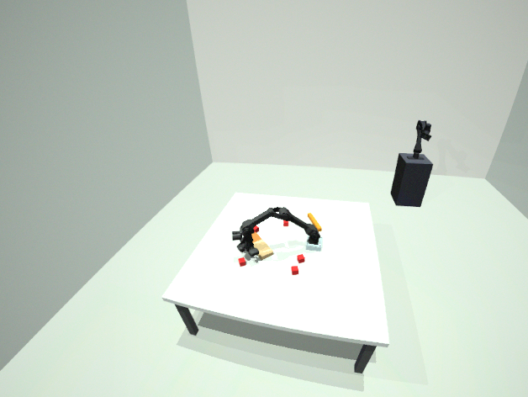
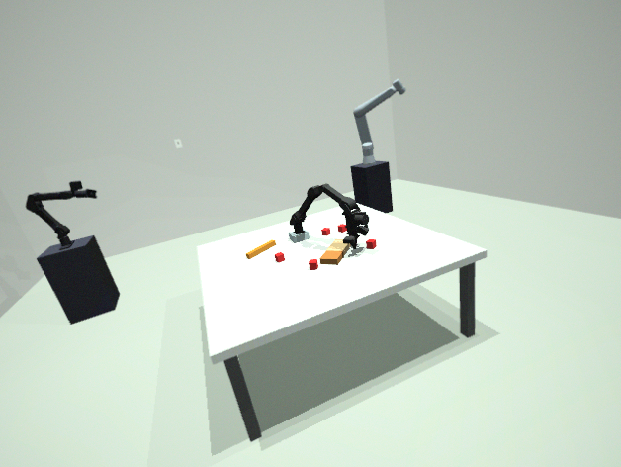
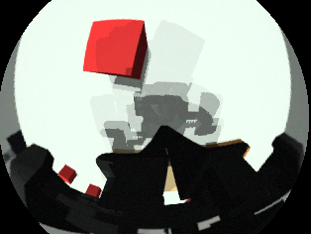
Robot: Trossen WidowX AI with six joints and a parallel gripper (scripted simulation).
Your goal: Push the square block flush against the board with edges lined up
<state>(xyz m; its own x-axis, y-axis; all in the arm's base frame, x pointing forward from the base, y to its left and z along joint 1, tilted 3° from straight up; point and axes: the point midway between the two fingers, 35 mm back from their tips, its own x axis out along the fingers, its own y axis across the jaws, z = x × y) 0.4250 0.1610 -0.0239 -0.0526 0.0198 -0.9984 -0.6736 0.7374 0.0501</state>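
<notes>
Right now the light tan board is 70 mm behind my gripper tip, 60 mm to the right of it and 10 mm above it. From my gripper tip the other things lie so: thin orange stick (430 mm to the right, 420 mm behind, 10 mm above); then brown square block (150 mm to the right, 20 mm ahead, 10 mm above).
</notes>
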